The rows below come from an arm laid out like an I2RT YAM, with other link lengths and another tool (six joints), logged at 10 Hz.
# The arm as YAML. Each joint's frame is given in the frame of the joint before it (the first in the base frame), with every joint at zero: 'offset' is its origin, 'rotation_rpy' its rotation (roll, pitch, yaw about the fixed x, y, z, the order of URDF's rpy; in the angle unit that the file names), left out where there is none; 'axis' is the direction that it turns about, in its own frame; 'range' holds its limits. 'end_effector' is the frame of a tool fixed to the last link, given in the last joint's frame.
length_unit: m
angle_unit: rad
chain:
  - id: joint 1
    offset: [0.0, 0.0, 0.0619]
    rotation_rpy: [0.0, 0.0, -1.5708]
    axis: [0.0, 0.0, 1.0]
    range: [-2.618, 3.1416]
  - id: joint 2
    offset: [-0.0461, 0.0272, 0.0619]
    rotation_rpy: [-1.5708, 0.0, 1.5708]
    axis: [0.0, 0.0, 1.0]
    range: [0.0, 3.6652]
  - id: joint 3
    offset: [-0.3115, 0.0, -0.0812]
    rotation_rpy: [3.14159, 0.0, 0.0]
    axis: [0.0, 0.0, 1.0]
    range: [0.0, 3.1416]
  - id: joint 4
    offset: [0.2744, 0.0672, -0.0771]
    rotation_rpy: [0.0, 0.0, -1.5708]
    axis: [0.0, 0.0, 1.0]
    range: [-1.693, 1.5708]
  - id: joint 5
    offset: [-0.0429, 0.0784, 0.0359]
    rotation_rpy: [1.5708, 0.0, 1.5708]
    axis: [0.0, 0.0, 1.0]
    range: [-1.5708, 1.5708]
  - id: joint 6
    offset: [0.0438, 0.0, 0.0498]
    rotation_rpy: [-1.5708, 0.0, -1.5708]
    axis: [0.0, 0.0, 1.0]
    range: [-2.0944, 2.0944]
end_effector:
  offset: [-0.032, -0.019, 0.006]
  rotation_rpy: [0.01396, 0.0, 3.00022]
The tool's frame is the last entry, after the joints.
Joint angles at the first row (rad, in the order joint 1, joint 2, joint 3, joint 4, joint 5, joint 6):
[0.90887 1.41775 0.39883 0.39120 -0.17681 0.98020]
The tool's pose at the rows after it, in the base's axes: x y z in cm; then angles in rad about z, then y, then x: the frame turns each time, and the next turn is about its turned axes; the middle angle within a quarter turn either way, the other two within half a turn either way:
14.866 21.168 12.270 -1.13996 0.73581 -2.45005
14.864 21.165 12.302 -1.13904 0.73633 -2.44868
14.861 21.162 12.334 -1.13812 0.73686 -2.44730
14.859 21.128 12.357 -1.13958 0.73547 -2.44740
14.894 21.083 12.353 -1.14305 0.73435 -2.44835
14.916 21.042 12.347 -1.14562 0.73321 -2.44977
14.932 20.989 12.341 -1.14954 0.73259 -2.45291
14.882 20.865 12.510 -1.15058 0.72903 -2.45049
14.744 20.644 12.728 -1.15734 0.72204 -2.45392
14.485 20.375 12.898 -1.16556 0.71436 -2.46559
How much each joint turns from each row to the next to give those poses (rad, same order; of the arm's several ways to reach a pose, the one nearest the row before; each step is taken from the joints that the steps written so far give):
[0.00001 -0.00079 0.00000 -0.00002 0.00000 -0.00037]
[-0.00001 -0.00149 0.00001 -0.00037 0.00000 -0.00001]
[0.00002 -0.00152 -0.00001 -0.00035 0.00002 0.00002]
[-0.00041 -0.00193 0.00000 -0.00271 0.00150 -0.00040]
[-0.00192 -0.00037 -0.00001 -0.00149 0.00113 -0.00002]
[-0.00153 -0.00039 0.00001 -0.00193 0.00038 -0.00037]
[-0.00189 -0.00075 0.00000 -0.00304 -0.00036 0.00039]
[-0.00038 -0.01146 -0.00002 -0.01181 0.00418 -0.00191]
[0.00038 -0.01755 0.00002 -0.02331 0.00687 -0.00115]
[0.00229 -0.01904 -0.00114 -0.02934 0.00382 -0.00038]

